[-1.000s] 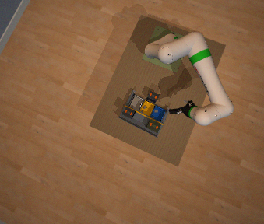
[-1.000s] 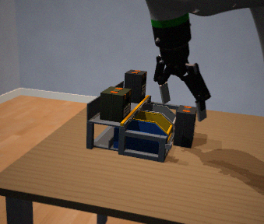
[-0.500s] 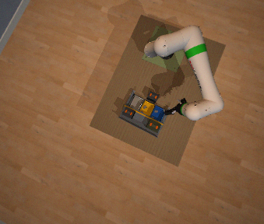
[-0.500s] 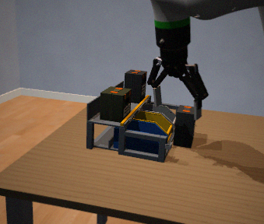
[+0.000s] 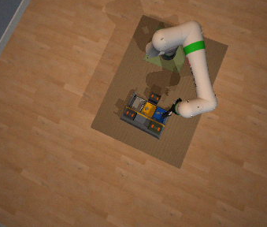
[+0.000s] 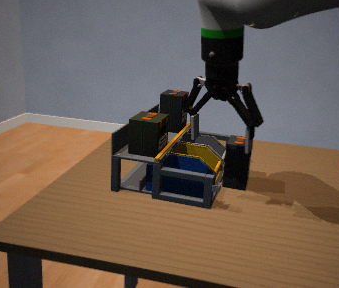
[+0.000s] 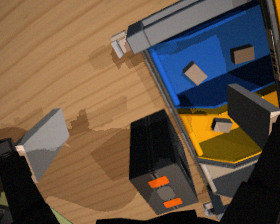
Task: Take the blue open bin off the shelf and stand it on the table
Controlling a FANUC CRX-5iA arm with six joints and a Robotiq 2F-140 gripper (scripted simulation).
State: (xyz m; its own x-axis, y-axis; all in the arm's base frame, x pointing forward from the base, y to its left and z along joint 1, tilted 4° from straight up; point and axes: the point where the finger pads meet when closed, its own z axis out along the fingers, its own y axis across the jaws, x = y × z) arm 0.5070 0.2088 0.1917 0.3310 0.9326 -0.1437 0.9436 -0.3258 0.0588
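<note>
Right now the blue bin is 100 mm ahead of my hand, 30 mm to the right of it and 120 mm below it. Round my hand: grey bin 90 mm ahead, 260 mm to the right, 120 mm below; then yellow bin 100 mm ahead, 140 mm to the right, 120 mm below.
</note>
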